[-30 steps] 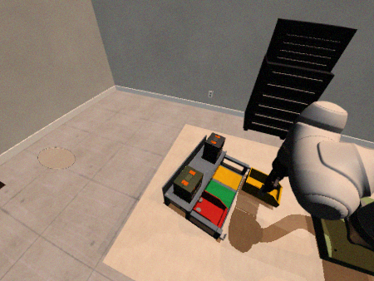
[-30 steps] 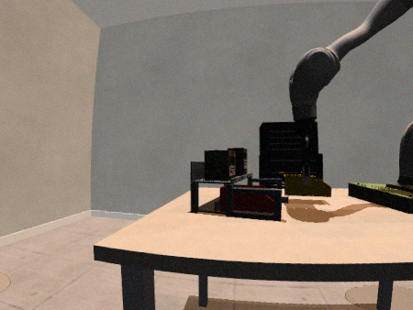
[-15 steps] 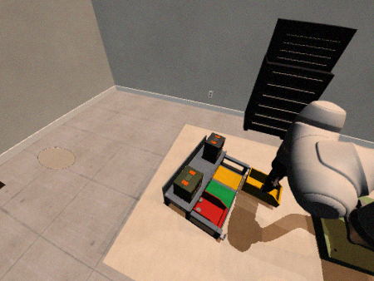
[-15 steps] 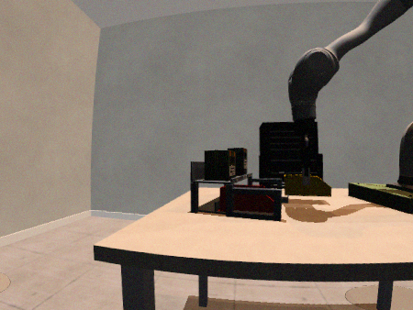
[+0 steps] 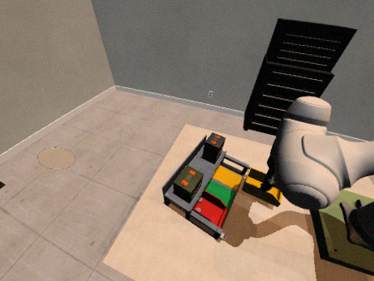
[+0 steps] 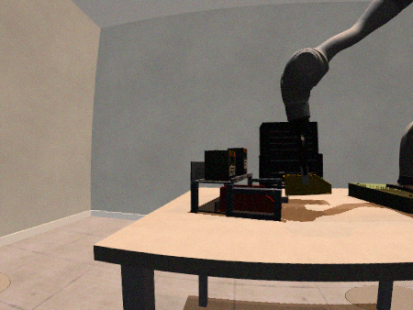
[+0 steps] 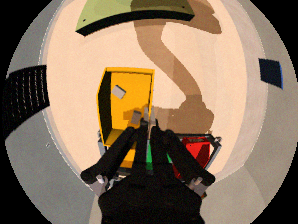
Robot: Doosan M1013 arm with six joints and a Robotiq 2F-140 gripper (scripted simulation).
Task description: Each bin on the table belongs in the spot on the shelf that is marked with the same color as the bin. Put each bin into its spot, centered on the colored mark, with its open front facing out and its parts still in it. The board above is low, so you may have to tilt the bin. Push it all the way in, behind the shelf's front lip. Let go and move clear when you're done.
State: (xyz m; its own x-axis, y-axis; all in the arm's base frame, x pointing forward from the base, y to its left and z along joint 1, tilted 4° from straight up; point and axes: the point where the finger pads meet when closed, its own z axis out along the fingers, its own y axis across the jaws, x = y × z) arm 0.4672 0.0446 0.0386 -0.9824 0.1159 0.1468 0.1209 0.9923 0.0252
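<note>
Right now the yellow bin is 50 mm to the right of my hand, 40 mm below it and 10 mm behind it. The rest, counted from my hand: dark box 270 mm ahead, 90 mm to the right, 50 mm above; red bin 200 mm ahead, 160 mm to the left, 70 mm below.
</note>
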